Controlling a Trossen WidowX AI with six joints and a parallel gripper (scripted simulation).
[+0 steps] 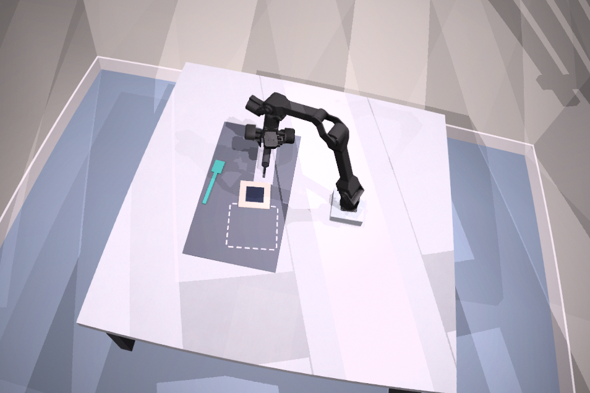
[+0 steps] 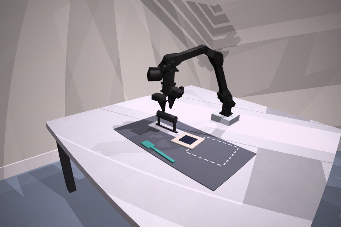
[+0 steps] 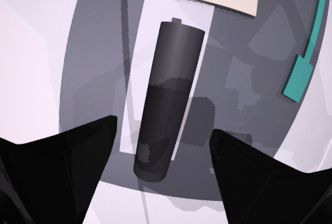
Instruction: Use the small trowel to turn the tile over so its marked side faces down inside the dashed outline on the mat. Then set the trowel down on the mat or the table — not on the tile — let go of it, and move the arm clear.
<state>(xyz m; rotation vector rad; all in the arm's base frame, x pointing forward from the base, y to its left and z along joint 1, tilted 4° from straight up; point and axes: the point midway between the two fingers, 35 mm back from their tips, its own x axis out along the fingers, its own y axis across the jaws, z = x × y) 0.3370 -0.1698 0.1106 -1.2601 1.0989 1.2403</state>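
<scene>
The dark mat lies 6 cm ahead of my gripper tip, 14 cm to the left of it and 13 cm below it. Round my gripper tip: teal trowel: 19 cm ahead, 11 cm to the left, 10 cm below; then tile: 2 cm ahead, 16 cm to the left, 10 cm below.
</scene>
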